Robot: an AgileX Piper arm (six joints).
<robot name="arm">
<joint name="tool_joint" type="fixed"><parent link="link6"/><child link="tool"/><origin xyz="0 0 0" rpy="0 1.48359 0"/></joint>
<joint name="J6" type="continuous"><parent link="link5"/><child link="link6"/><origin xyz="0.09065 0 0.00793" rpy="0 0 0"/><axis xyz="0.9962 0 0.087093"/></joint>
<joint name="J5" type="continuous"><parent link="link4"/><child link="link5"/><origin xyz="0 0 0" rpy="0 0 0"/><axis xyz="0 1 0"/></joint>
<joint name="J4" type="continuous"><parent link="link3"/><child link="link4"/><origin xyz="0.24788 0 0.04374" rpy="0 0 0"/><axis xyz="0.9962 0 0.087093"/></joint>
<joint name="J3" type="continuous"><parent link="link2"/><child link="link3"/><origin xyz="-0.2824 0 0.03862" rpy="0 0 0"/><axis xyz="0 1 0"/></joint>
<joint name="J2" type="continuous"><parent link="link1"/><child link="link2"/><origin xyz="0 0 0" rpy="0 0 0"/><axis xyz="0 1 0"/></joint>
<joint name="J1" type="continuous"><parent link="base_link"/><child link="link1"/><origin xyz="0 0 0.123" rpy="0 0 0"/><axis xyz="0 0 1"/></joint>
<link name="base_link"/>
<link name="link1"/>
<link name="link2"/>
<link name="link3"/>
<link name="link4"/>
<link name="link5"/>
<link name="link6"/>
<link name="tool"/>
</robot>
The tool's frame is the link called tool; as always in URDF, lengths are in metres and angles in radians. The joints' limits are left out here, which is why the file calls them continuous.
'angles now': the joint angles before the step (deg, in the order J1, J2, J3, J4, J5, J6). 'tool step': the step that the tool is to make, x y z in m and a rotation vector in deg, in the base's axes. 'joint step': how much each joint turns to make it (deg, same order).
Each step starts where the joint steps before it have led.
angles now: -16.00 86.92 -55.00 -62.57 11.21 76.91
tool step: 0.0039 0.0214 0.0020 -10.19 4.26 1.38
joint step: 6.43 0.01 -0.01 -13.00 9.48 5.76
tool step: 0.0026 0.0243 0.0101 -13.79 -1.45 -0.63
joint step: 7.72 0.00 0.78 -17.80 13.26 10.62
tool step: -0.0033 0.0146 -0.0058 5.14 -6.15 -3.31
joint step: 3.53 0.00 2.03 -2.98 4.22 13.33
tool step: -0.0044 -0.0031 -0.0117 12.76 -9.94 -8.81
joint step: 0.04 0.78 1.82 -0.16 2.62 19.96
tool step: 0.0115 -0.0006 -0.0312 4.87 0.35 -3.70
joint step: 0.01 5.72 0.02 -0.12 0.85 8.30
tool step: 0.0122 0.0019 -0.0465 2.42 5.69 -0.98
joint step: 0.13 7.99 -0.02 -0.12 -0.63 3.72
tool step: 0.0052 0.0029 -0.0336 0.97 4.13 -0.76
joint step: 0.49 5.80 -0.12 -0.13 0.16 2.40
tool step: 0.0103 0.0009 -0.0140 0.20 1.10 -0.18
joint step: 0.08 3.70 -2.17 -0.15 0.02 0.66
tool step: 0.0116 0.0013 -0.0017 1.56 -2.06 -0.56
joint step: 0.00 1.78 -2.60 -0.28 -0.67 2.14
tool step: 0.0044 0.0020 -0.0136 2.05 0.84 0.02
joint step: -0.01 2.42 -0.86 0.00 -1.57 1.58
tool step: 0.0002 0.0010 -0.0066 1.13 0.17 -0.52
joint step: 0.06 0.97 -0.02 0.02 -0.48 1.43
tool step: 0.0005 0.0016 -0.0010 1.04 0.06 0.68
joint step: 0.00 -0.01 0.02 -0.15 -1.23 0.24
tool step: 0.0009 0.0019 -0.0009 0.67 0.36 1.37
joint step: 0.01 0.00 -0.01 -0.51 -1.38 -0.26
